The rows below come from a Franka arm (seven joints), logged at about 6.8 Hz.
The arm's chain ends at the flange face. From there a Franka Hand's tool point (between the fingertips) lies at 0.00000 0.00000 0.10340 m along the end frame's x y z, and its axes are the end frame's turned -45 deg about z.
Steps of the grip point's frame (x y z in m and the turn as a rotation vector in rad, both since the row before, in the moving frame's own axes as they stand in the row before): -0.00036, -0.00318, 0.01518, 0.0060, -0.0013, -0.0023; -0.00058, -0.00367, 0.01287, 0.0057, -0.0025, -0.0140; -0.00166, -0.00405, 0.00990, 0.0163, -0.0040, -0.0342; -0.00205, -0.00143, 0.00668, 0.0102, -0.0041, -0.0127; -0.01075, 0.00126, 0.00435, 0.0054, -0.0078, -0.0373; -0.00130, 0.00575, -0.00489, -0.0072, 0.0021, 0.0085; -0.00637, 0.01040, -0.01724, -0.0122, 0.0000, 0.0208
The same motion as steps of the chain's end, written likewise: -0.00197, -0.00165, 0.01518, 0.0033, -0.0052, -0.0023; -0.00240, -0.00196, 0.01287, 0.0023, -0.0058, -0.0140; -0.00254, -0.00082, 0.00991, 0.0087, -0.0144, -0.0342; -0.00141, 0.00088, 0.00669, 0.0043, -0.0101, -0.0127; -0.00575, 0.00830, 0.00435, -0.0017, -0.0093, -0.0373; 0.00247, 0.00461, -0.00489, -0.0036, 0.0066, 0.0085; 0.00197, 0.01096, -0.01723, -0.0086, 0.0086, 0.0208
